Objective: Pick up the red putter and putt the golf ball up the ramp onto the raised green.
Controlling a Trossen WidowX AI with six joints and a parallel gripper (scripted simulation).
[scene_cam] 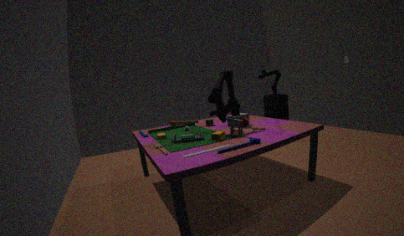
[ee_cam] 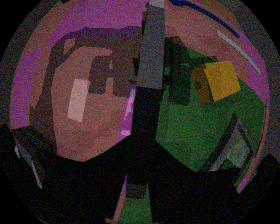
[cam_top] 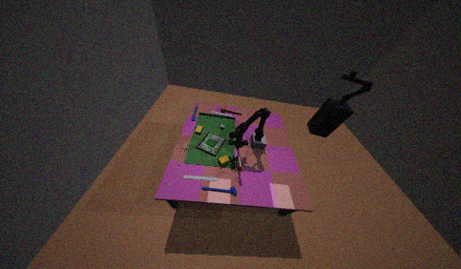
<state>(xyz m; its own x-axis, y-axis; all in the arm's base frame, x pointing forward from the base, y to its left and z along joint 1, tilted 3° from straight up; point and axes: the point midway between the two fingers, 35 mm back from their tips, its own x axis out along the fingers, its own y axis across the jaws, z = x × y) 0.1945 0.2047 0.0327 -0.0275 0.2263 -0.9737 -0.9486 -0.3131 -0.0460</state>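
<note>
The red putter lies 4 cm behind my gripper tip, 11 cm to the left of it and 2 cm above it. The rest, counted from my gripper tip: blue putter (5 cm ahead, 40 cm to the left, 7 cm below); then yellow block (10 cm ahead, 13 cm to the left, 6 cm below); then golf ball (24 cm ahead, 31 cm to the right, 6 cm below).
</note>
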